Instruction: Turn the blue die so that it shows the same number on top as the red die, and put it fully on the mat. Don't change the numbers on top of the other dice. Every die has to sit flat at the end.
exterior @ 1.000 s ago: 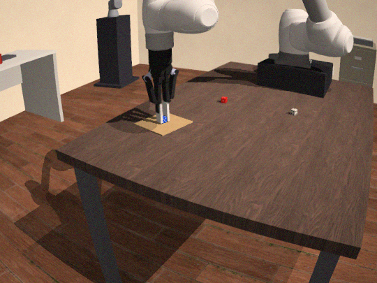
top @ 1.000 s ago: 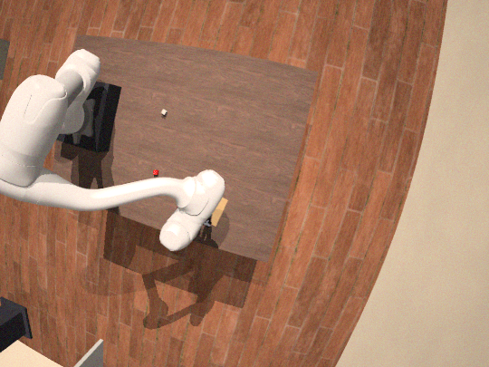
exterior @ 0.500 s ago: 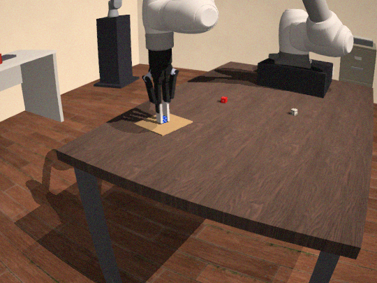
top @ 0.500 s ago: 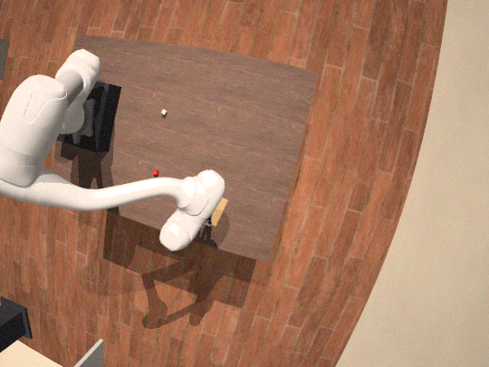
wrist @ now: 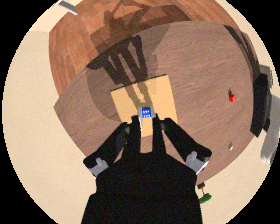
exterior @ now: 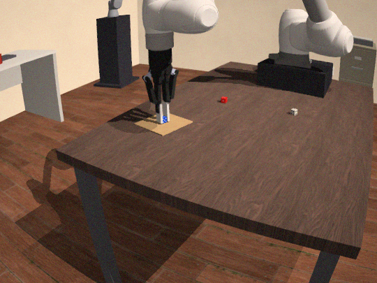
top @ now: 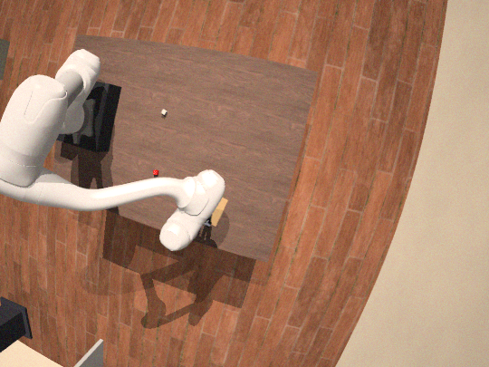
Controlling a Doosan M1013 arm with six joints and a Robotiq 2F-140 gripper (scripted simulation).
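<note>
Now: the blue die 30 mm below my hand. The rest, counted from my hand: white die 250 mm behind, 410 mm to the left, 30 mm below; then tan mat 40 mm below; then red die 270 mm behind, 130 mm to the left, 30 mm below.
</note>
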